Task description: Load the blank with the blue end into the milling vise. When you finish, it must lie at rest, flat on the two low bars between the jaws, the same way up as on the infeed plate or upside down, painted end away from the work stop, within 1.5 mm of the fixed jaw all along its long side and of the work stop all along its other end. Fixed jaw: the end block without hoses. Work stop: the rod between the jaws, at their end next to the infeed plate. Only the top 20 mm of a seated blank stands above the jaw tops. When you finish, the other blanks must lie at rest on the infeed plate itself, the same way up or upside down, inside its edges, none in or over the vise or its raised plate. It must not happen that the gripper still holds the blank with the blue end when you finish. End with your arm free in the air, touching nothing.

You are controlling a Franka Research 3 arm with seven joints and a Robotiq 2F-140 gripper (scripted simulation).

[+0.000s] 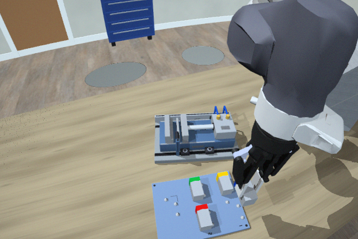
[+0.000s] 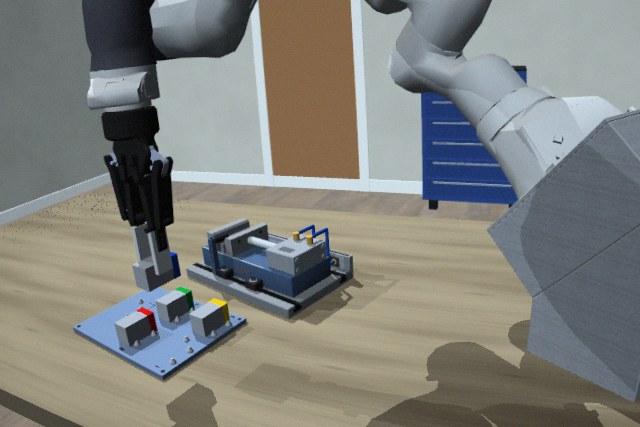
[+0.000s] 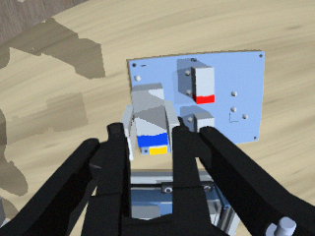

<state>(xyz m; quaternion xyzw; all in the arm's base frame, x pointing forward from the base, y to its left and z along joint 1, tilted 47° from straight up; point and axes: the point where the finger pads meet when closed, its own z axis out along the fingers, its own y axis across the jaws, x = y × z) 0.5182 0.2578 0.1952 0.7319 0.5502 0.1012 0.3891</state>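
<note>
The blue-ended blank lies 4 cm below my hand. Also, from my hand: yellow-ended blank (4 cm behind, 8 cm to the right, 16 cm below); red-ended blank (8 cm ahead, 4 cm to the right, 16 cm below); green-ended blank (4 cm ahead, 12 cm to the right, 16 cm below).
</note>
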